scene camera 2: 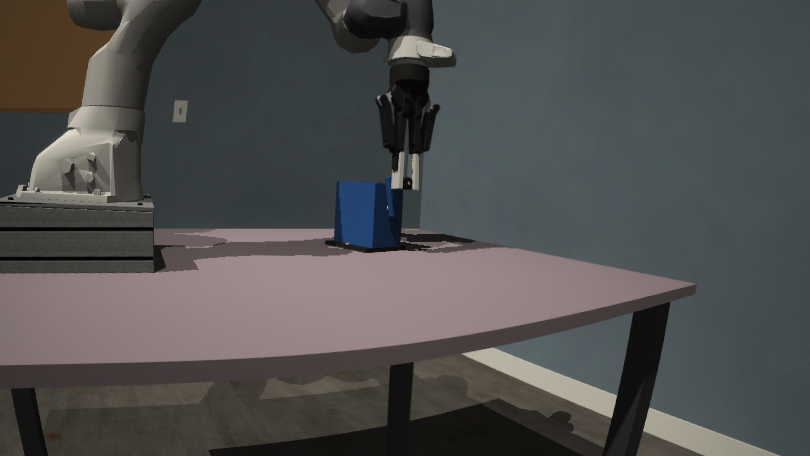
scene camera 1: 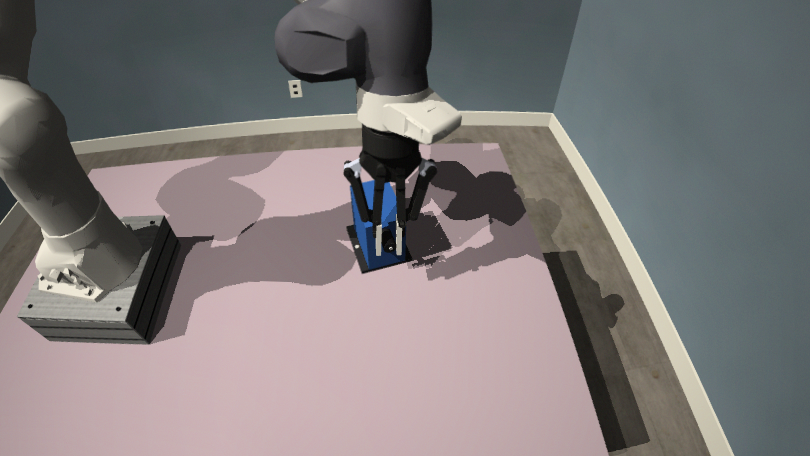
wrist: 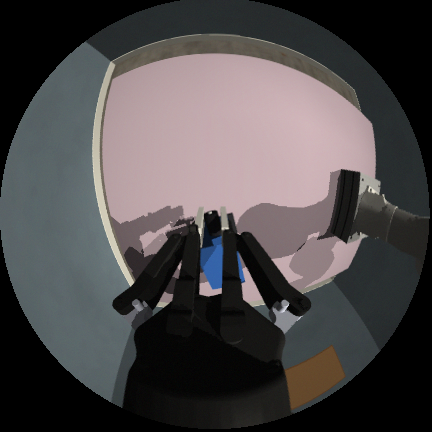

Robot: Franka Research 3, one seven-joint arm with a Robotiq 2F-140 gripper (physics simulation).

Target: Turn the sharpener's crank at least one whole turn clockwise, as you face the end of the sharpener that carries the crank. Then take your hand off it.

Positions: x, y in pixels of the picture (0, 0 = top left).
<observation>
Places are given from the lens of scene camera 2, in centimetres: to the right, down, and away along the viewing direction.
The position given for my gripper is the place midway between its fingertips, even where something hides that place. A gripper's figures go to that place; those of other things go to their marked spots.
my gripper [scene camera 2: 404, 189]: 0, -7, 94
blue sharpener [scene camera 2: 362, 223]: -8, -1, 98
</observation>
